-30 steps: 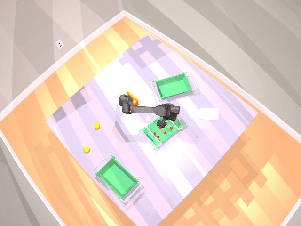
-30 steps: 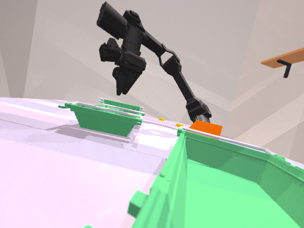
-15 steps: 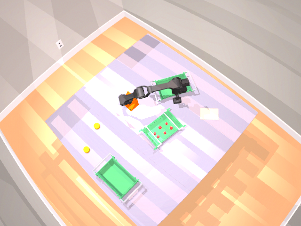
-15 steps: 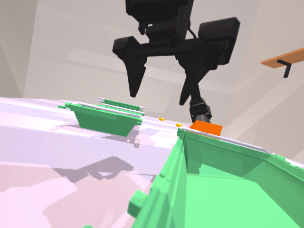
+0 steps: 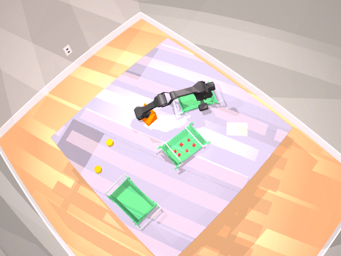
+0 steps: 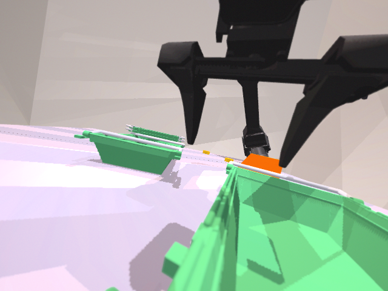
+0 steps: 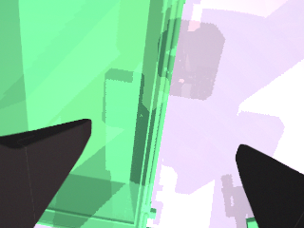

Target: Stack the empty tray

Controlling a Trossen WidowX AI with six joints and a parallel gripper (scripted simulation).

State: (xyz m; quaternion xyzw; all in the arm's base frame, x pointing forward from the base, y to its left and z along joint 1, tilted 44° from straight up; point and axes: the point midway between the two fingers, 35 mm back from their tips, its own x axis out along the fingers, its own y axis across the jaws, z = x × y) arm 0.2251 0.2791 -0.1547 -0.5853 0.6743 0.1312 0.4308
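My gripper tip is now 8 cm past the tray, 4 cm to the right of it and 4 cm above it. From my gripper tip the other things lie so: pale patch (29 cm ahead, 9 cm to the left, 9 cm below).
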